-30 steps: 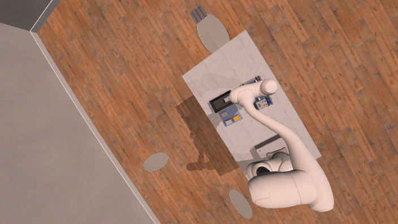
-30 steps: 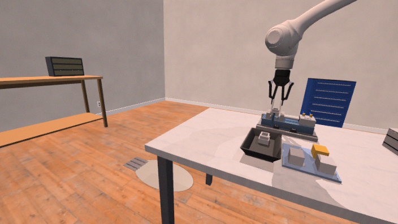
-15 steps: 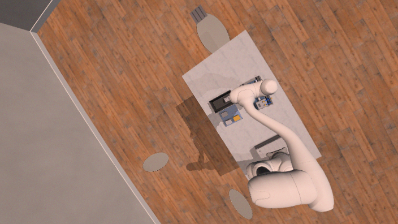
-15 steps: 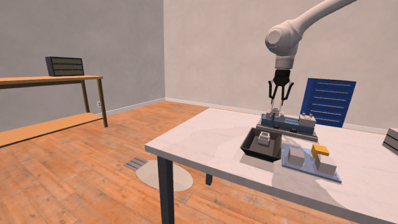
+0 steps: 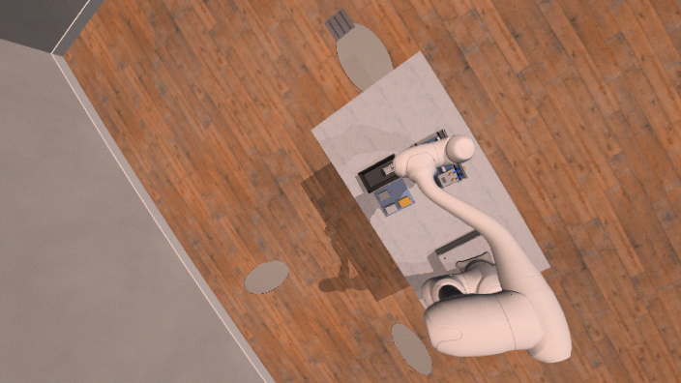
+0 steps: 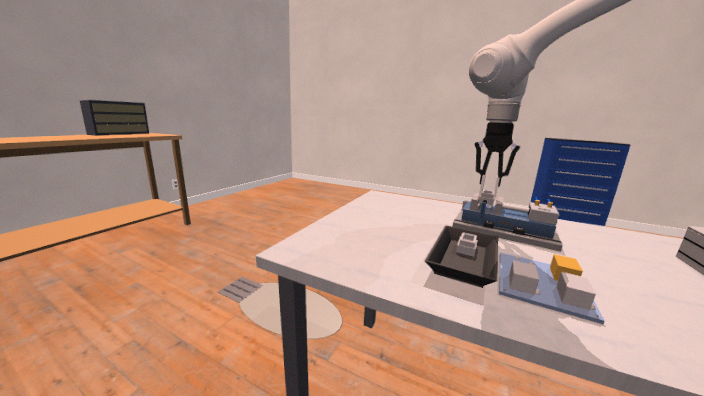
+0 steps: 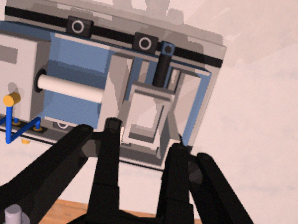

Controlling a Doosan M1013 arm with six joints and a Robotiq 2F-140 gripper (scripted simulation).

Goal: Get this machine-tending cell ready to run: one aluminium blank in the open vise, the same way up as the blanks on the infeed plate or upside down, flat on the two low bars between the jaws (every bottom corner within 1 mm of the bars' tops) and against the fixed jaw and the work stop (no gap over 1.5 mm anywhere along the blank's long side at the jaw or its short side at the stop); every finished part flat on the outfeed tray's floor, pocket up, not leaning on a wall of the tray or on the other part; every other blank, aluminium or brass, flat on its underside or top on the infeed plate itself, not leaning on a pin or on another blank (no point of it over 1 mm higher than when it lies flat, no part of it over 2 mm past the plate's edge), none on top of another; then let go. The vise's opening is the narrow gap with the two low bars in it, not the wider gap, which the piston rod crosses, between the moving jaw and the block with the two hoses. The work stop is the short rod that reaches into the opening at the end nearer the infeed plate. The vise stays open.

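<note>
Right now my hand is 50 mm to the right of the dark work stop rod and 50 mm above it. From my hand the other things lie so: moving jaw (40 mm behind, 60 mm below); fixed jaw (30 mm ahead, 60 mm below); piston rod (90 mm behind, 60 mm below).
</note>
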